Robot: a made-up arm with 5 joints. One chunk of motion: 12 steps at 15 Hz.
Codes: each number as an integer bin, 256 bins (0 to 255) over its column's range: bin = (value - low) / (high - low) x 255, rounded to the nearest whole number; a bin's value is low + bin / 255 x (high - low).
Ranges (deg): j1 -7..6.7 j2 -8.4..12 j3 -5.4..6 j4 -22.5..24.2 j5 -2.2..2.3
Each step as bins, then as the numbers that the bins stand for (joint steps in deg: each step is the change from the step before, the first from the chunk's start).
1 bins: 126 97 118 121 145
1 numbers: -0.231 -0.640 -0.125 -0.340 0.359
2 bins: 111 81 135 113 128
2 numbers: -1.036 -1.920 0.635 -1.805 0.059
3 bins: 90 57 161 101 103
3 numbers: -2.165 -3.840 1.798 -4.003 -0.382
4 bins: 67 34 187 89 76
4 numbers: -3.400 -5.680 2.960 -6.201 -0.859
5 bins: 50 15 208 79 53
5 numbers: -4.314 -7.200 3.899 -8.032 -1.265
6 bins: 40 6 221 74 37
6 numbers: -4.851 -7.920 4.480 -8.948 -1.547
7 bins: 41 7 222 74 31
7 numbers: -4.797 -7.840 4.525 -8.948 -1.653
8 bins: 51 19 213 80 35
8 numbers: -4.260 -6.880 4.122 -7.849 -1.582
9 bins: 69 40 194 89 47
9 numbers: -3.293 -5.200 3.273 -6.201 -1.371
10 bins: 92 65 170 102 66
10 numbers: -2.057 -3.200 2.200 -3.820 -1.035
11 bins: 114 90 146 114 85
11 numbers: -0.875 -1.200 1.127 -1.622 -0.700
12 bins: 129 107 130 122 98
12 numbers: -0.069 0.160 0.412 -0.157 -0.471
